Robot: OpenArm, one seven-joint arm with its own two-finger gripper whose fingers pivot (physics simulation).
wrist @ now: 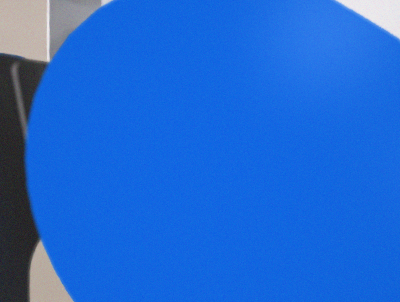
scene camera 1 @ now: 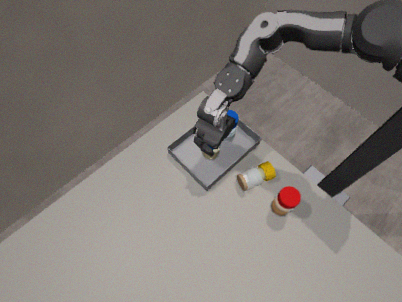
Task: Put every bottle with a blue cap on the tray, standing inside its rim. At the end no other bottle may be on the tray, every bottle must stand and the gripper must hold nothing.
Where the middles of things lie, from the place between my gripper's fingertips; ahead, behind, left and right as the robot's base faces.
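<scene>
The pale yellowish bottle (wrist: 162, 150) is 1 cm below my hand, and going by their middles it is the nearest to my hand of the things named here. As for the yellow-capped bottle (scene camera 1: 255, 176), it is 15 cm to the left of my hand, 4 cm below it and 4 cm behind it.
</scene>
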